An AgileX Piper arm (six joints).
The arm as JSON. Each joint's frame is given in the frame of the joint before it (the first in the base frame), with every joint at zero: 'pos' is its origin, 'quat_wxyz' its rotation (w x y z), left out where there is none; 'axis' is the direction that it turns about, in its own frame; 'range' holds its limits. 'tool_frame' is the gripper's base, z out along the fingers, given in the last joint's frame.
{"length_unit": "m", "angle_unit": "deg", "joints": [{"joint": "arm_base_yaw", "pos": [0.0, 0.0, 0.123], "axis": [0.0, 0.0, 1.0], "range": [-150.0, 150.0]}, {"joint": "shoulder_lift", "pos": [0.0, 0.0, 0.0], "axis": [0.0, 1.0, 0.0], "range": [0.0, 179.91]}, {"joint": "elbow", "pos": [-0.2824, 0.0, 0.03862], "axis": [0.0, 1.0, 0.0], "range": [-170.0, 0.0]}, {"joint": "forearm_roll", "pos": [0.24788, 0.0, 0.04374], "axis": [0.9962, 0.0, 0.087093], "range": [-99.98, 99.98]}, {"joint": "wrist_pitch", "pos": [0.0, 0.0, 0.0], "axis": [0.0, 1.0, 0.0], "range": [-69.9, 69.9]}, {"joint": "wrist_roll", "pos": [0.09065, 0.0, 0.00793], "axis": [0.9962, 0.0, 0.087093], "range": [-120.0, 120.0]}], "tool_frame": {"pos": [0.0, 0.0, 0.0], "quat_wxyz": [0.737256, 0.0, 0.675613, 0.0]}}
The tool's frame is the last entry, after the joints.
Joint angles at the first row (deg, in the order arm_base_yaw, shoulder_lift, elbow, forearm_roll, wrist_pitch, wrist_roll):
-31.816 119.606 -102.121 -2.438 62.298 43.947
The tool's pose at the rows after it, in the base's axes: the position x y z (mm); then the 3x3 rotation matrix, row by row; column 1 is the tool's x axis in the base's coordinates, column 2 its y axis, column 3 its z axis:
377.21 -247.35 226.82; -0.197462 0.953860 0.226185; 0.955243 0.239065 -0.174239; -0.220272 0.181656 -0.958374
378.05 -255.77 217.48; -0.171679 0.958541 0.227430; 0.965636 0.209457 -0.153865; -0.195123 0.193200 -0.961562
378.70 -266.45 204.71; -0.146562 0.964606 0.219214; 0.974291 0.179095 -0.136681; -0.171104 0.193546 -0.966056
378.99 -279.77 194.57; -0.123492 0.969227 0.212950; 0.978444 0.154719 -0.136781; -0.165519 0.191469 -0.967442
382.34 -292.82 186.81; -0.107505 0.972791 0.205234; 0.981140 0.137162 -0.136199; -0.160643 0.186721 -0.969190
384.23 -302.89 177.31; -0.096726 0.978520 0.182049; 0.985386 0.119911 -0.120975; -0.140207 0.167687 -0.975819
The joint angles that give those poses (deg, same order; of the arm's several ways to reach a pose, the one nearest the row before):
-32.988 120.266 -102.629 -1.509 60.830 44.676
-34.080 122.019 -103.563 0.000 60.602 44.716
-35.300 124.378 -104.846 0.996 60.521 44.789
-36.626 126.813 -106.890 1.138 60.450 44.811
-37.636 129.880 -110.740 1.138 61.637 44.811
-38.445 132.901 -114.332 1.177 63.850 44.857

